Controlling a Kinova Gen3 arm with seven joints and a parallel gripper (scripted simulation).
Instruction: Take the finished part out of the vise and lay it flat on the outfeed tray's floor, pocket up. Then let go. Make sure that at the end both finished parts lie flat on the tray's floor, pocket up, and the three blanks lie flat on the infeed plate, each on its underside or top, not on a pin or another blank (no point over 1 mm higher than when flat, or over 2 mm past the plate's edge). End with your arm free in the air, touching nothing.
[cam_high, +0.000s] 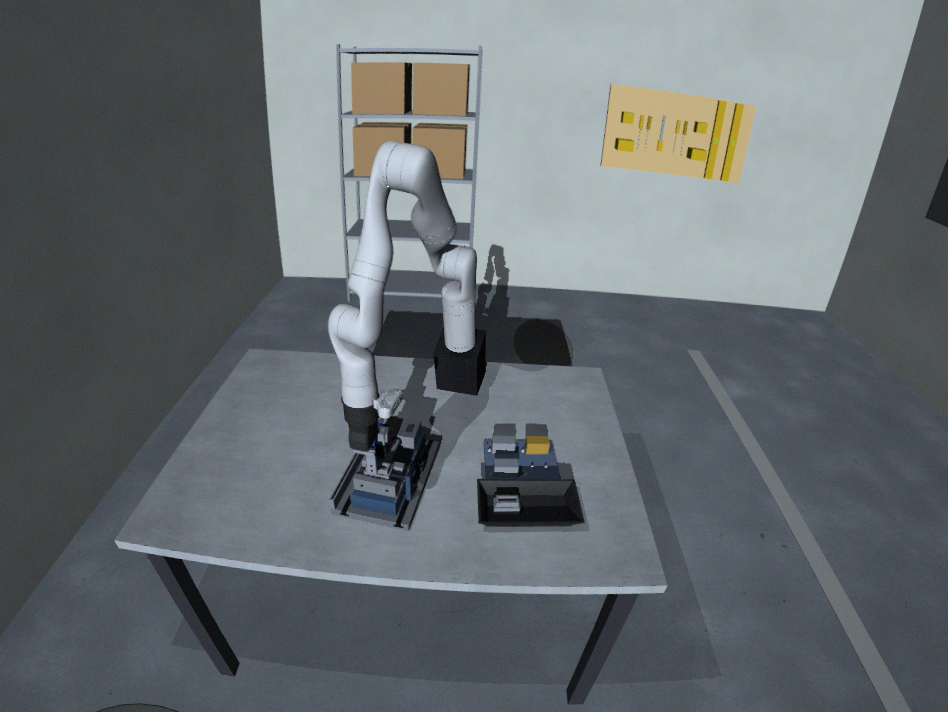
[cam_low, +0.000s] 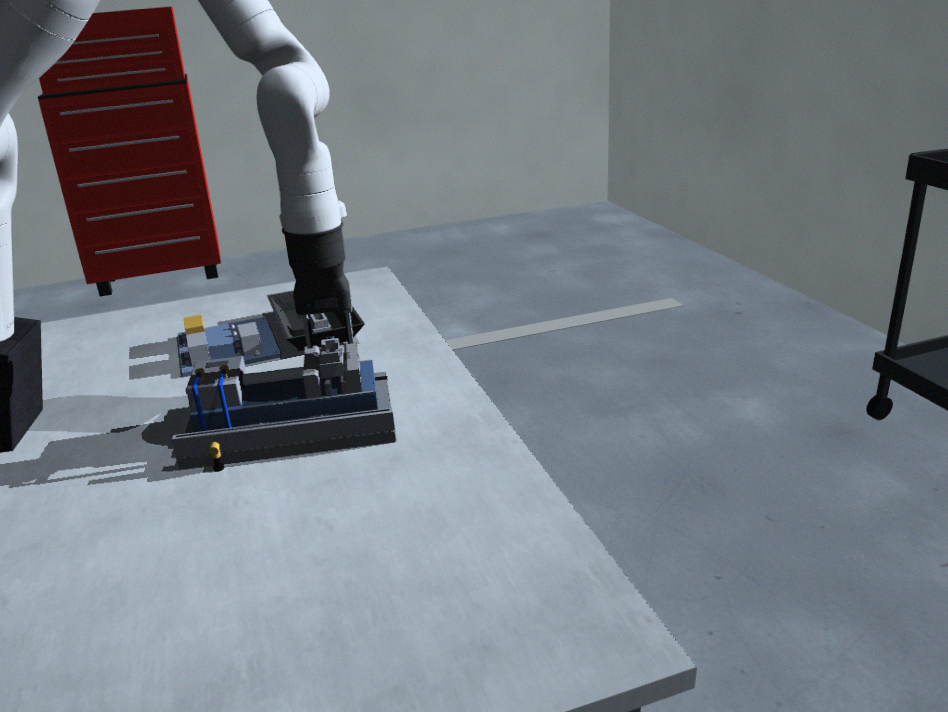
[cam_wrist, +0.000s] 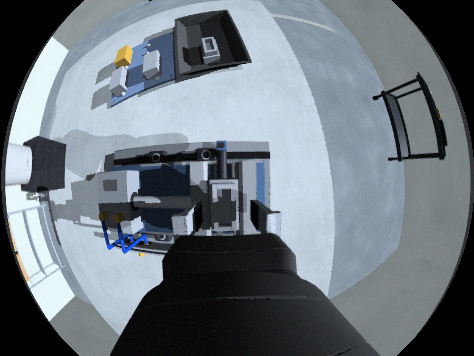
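My gripper is now 7 cm past the vise, 2 cm to the right of it and 10 cm above it. Also, from my hand: blue fixture plate: 15 cm behind, 35 cm to the left, 13 cm below; yellow block: 20 cm behind, 39 cm to the left, 11 cm below.
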